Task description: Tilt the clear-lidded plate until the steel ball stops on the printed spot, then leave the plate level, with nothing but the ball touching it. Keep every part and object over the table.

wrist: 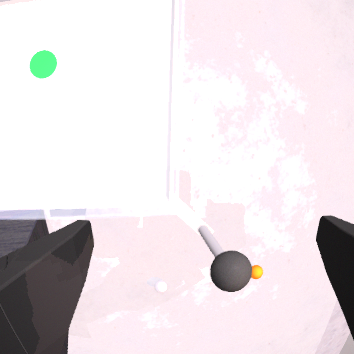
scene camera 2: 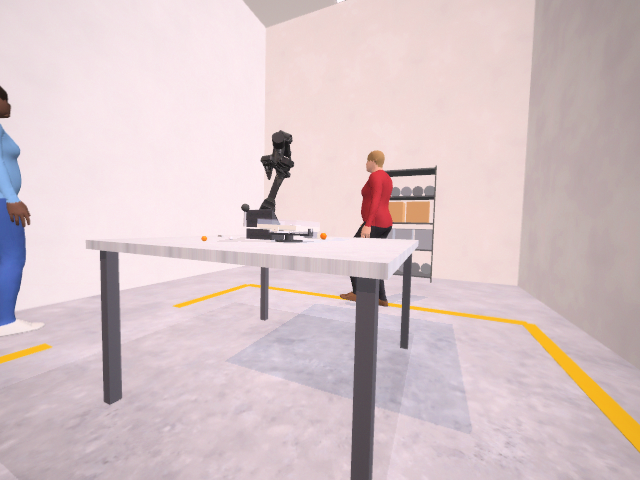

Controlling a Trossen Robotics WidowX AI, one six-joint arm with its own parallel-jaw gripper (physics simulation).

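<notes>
The clear-lidded plate [scene camera 2: 283,226] [wrist: 107,145] stands on a dark low base [scene camera 2: 288,238]; whether it is exactly level I cannot tell. The printed green spot [wrist: 43,64] shows at the upper left of the wrist view. The steel ball cannot be made out on the visible part of the plate. A grey rod [wrist: 210,241] runs from the plate's corner to a dark round knob [scene camera 2: 245,207] [wrist: 231,271]. My gripper [scene camera 2: 267,173] [wrist: 207,232] is open and empty, above the knob, which shows between the spread fingers and apart from them.
Orange balls [scene camera 2: 204,238] [scene camera 2: 323,236] are on the table [scene camera 2: 232,253]; an orange ball [wrist: 256,272] shows beside the knob in the wrist view. A small white ball [wrist: 160,286] lies beyond the plate's edge. Two people [scene camera 2: 377,201] [scene camera 2: 9,206] and a shelf rack [scene camera 2: 434,222] stand beyond the table.
</notes>
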